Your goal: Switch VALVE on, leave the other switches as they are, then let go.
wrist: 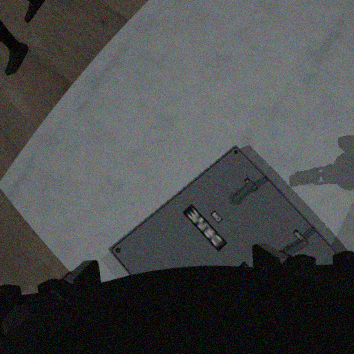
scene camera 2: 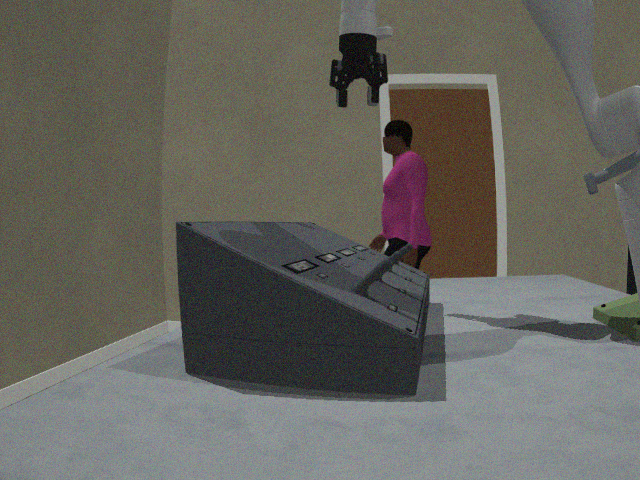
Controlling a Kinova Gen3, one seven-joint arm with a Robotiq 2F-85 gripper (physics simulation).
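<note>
The switch console is a dark grey box with a sloped top. Several label plates run across it; the near plate shows in the scene view. In the wrist view one label plate is too blurred to read, so I cannot tell which switch is VALVE. A dark lever sticks up from the slope in the scene view. Two switches show near the console's lower edge in the wrist view. My gripper is open and empty, high above the console, its fingers pointing down.
The console stands on a pale grey table. A person in a pink top stands behind the console, before a brown door. The arm's green base is at the right. The wooden floor lies past the table edge.
</note>
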